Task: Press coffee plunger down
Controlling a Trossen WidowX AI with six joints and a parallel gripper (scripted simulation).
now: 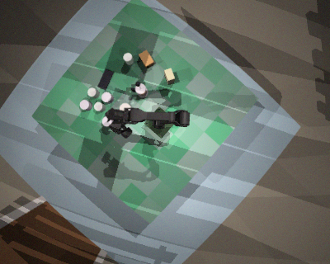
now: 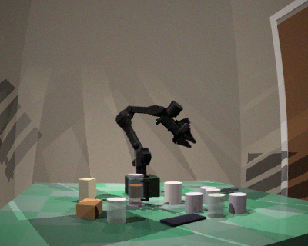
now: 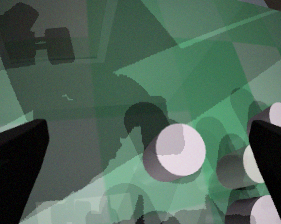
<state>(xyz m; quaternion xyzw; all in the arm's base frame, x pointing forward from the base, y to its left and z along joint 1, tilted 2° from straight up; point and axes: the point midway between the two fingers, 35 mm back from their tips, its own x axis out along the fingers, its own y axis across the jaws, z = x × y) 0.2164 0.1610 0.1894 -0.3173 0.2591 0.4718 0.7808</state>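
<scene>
Right now my gripper tip is 30 cm to the left of the coffee press, 14 cm above it and 1 cm short of it. The rest, counted from my gripper tip: orange box 54 cm to the right, 24 cm below, 10 cm ahead; then dark flat slab 30 cm ahead, 27 cm below, 26 cm to the right.
</scene>
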